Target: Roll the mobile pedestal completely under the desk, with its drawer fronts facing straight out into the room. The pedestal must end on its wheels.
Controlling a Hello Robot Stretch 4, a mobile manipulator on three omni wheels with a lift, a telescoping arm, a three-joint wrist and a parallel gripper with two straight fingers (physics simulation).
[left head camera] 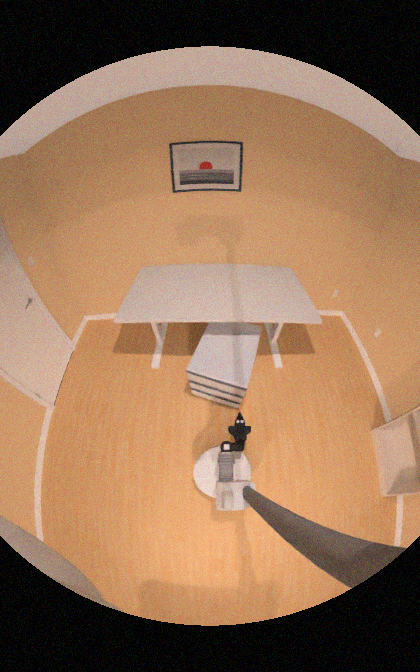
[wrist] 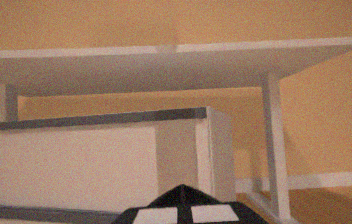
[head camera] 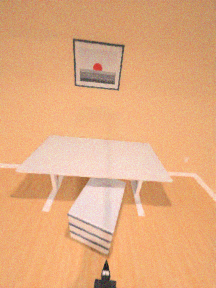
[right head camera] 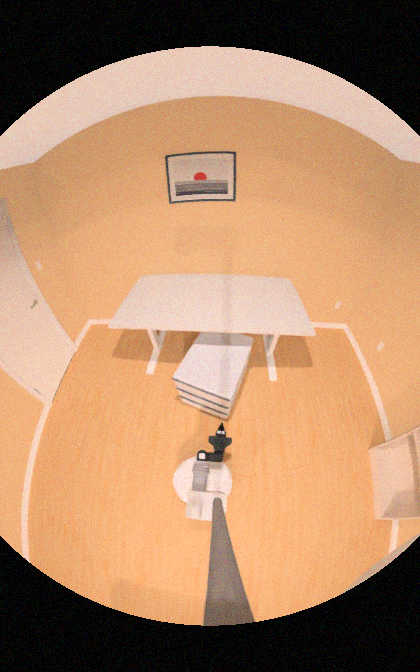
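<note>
The white pedestal (head camera: 97, 202) (left head camera: 225, 355) (right head camera: 215, 365) (wrist: 90, 165) is upright, its rear part under the front edge of the desk (head camera: 95, 157) (left head camera: 185, 295) (right head camera: 175, 305) (wrist: 150, 70) and its front part sticking out. It is turned, so its dark-striped drawer fronts face the room and somewhat left. It stands between the desk's two legs, nearer the right one. My gripper (head camera: 106, 262) (left head camera: 240, 416) (right head camera: 222, 427) (wrist: 183, 202) is shut and empty, pointing at the right end of the drawer fronts. A small gap shows in the head view. The pedestal's wheels are hidden.
A door (left head camera: 30, 340) (right head camera: 30, 325) is at the left wall. A pale box-like unit (left head camera: 392, 460) (right head camera: 392, 482) stands at the right. My round white base (left head camera: 205, 472) (right head camera: 184, 482) is in front of the pedestal. A framed picture (head camera: 98, 55) hangs above the desk.
</note>
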